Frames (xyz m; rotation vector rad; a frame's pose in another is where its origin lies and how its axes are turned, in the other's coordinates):
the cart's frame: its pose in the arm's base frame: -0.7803 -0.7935 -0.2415 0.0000 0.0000 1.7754
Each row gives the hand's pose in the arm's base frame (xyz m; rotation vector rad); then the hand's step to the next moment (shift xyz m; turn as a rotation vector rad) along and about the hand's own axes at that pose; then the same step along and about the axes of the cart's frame.
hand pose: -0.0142 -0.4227 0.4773 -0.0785 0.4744 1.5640
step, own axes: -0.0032 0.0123 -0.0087 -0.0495 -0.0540 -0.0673
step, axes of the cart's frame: -0.0028 0.0147 -0.0038 -0.0774 -0.0240 -0.0577
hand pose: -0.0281 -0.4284 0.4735 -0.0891 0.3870 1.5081
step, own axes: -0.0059 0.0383 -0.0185 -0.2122 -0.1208 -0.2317
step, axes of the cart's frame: 0.0002 0.0421 -0.0086 -0.2877 -0.0124 -0.1744
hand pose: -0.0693 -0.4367 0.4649 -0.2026 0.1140 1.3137
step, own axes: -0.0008 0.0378 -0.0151 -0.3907 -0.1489 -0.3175
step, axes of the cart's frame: 0.0124 0.0345 -0.0177 -0.4746 0.0418 -0.2205
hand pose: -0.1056 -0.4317 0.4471 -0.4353 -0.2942 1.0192
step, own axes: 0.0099 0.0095 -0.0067 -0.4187 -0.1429 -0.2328
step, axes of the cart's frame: 0.0111 -0.0030 -0.0101 -0.4670 0.0965 -0.1502
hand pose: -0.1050 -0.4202 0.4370 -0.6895 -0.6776 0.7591
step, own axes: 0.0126 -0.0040 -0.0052 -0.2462 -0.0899 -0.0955
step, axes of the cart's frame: 0.0036 -0.0133 0.0036 -0.2596 0.0830 -0.0595
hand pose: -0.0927 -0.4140 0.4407 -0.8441 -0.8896 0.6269
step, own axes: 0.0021 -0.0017 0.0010 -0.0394 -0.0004 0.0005
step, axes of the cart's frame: 0.0010 -0.0006 0.0026 -0.0256 0.0256 -0.0156
